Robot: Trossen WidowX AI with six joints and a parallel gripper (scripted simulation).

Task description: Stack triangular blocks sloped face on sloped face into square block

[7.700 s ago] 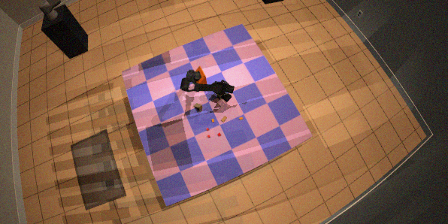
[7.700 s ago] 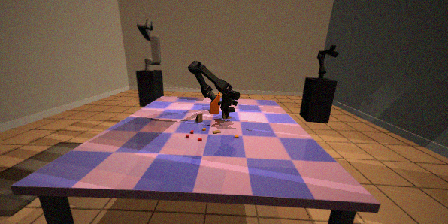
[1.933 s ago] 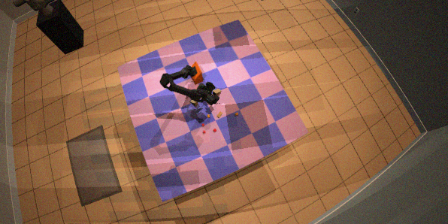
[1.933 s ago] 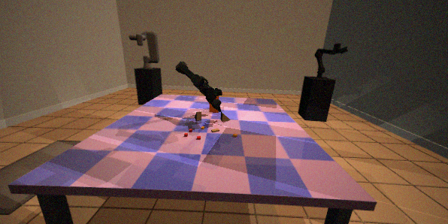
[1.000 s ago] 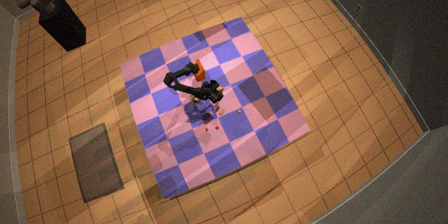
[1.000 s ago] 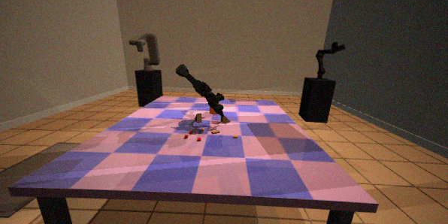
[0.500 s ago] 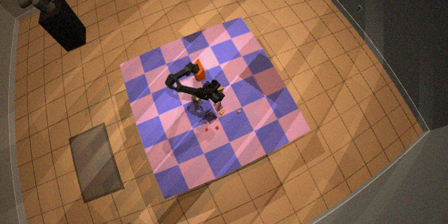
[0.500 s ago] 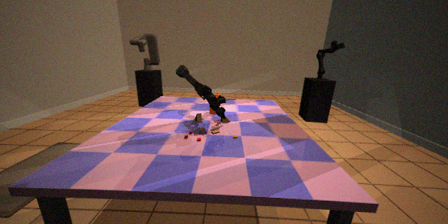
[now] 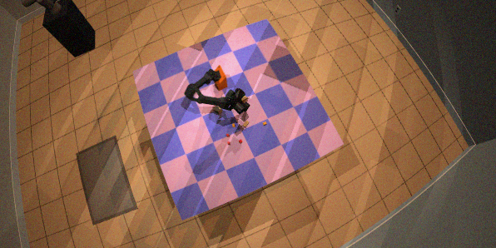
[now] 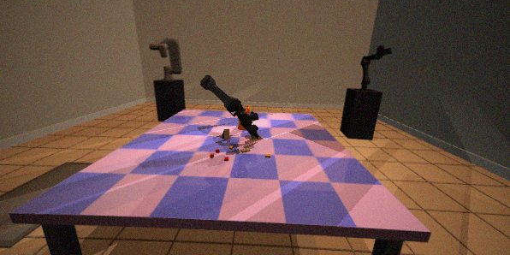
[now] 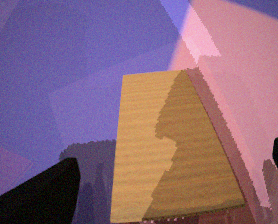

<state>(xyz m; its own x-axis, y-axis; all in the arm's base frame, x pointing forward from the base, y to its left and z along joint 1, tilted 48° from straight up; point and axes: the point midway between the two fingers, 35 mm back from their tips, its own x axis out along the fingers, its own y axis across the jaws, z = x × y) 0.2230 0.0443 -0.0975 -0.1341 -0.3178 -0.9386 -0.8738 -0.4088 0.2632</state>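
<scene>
Now: gripper tip 10 mm past the tan block and 10 mm above it. Also, from my gripper tip: tan piece 170 mm ahead, 30 mm to the right, 20 mm below.
</scene>
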